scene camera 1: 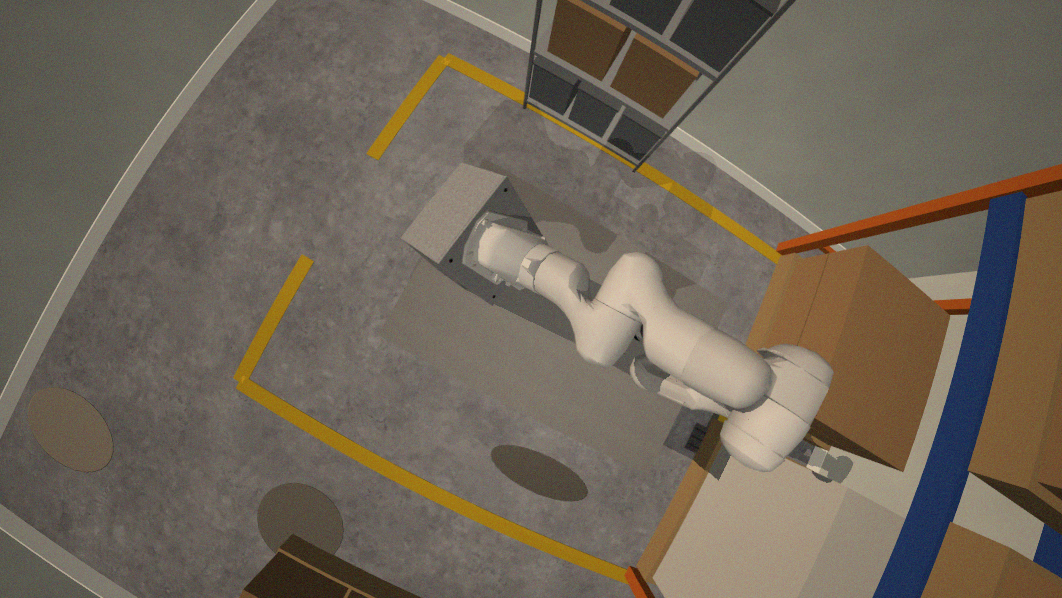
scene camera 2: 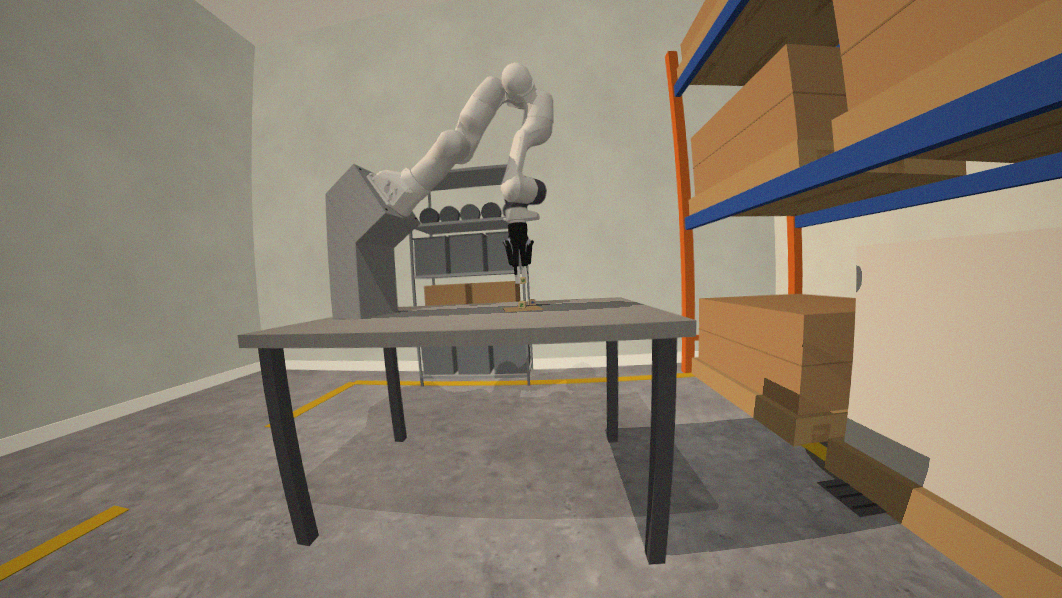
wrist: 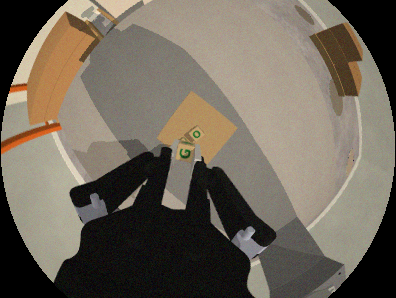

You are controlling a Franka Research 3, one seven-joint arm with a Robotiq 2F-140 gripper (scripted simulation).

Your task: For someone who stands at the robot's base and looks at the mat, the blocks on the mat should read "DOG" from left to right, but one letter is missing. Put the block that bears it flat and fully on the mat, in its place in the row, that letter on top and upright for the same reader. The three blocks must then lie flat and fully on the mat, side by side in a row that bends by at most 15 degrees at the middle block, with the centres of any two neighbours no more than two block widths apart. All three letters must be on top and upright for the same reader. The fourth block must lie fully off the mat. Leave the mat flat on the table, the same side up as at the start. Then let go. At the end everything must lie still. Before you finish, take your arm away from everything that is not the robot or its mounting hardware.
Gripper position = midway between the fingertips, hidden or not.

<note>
In view: my gripper (scene camera 2: pixel 521 283) and a mat (wrist: pixel 193 111).
My gripper also shows in the wrist view (wrist: pixel 185 149).
</note>
